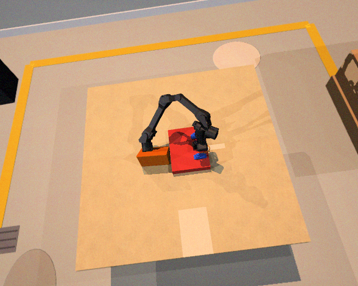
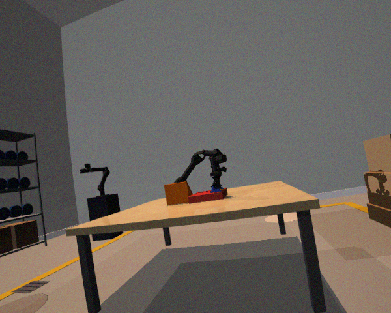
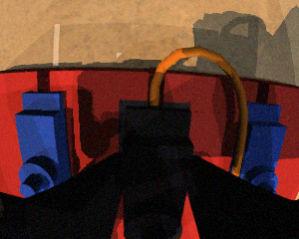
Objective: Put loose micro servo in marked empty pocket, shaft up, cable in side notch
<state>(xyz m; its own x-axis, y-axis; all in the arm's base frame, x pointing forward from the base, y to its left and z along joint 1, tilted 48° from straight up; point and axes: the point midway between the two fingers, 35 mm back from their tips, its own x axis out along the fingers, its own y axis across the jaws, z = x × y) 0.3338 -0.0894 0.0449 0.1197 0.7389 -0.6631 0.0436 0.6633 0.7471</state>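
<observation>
My gripper tip is 12 cm past the red deck, 1 cm to the right of it and 6 cm above it.
</observation>
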